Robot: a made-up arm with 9 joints. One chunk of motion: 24 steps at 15 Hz.
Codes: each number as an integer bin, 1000 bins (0 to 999) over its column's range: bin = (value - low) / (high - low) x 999, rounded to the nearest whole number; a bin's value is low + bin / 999 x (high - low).
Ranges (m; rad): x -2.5..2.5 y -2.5..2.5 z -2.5..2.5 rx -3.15..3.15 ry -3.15..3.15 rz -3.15..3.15
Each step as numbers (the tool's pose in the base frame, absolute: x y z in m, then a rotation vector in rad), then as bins.
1 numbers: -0.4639 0.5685 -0.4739 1.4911 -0.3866 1.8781
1 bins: 407 613 405 736 438 797
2 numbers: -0.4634 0.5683 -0.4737 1.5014 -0.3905 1.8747
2 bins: 407 613 405 738 438 797
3 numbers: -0.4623 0.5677 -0.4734 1.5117 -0.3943 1.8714
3 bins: 407 613 405 739 437 796
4 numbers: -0.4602 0.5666 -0.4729 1.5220 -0.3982 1.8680
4 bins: 408 613 405 741 436 796
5 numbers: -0.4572 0.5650 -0.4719 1.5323 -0.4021 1.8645
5 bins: 408 612 405 742 436 795
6 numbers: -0.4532 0.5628 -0.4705 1.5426 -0.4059 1.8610
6 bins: 409 612 405 744 435 795
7 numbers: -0.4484 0.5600 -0.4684 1.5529 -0.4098 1.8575
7 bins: 410 611 406 746 435 794
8 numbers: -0.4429 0.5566 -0.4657 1.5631 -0.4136 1.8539
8 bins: 411 611 406 747 434 793
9 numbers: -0.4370 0.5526 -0.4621 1.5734 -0.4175 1.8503
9 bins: 412 610 407 749 433 793
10 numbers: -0.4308 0.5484 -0.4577 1.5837 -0.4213 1.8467
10 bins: 413 609 408 751 433 792
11 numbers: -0.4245 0.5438 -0.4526 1.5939 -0.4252 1.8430
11 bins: 415 608 409 752 432 792
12 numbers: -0.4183 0.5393 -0.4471 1.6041 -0.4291 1.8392
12 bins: 416 607 410 754 431 791
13 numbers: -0.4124 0.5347 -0.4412 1.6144 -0.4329 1.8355
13 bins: 417 606 411 755 431 791
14 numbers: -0.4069 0.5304 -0.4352 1.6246 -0.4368 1.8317
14 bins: 418 605 413 757 430 790
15 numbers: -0.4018 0.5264 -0.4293 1.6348 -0.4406 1.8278
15 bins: 419 605 414 759 430 789
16 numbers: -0.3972 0.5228 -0.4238 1.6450 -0.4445 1.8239
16 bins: 420 604 415 760 429 789
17 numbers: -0.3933 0.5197 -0.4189 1.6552 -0.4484 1.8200
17 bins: 421 603 416 762 428 788
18 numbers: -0.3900 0.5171 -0.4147 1.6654 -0.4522 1.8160
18 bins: 422 603 417 764 428 787
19 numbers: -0.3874 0.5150 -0.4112 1.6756 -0.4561 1.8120
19 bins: 422 602 417 765 427 787
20 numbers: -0.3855 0.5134 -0.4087 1.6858 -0.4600 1.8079
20 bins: 422 602 418 767 427 786
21 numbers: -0.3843 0.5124 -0.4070 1.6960 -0.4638 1.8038
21 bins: 423 602 418 768 426 786
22 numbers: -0.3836 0.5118 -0.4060 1.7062 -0.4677 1.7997
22 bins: 423 602 418 770 425 785
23 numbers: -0.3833 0.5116 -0.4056 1.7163 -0.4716 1.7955
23 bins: 423 602 418 772 425 784
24 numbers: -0.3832 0.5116 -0.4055 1.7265 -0.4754 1.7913
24 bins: 423 602 418 773 424 784
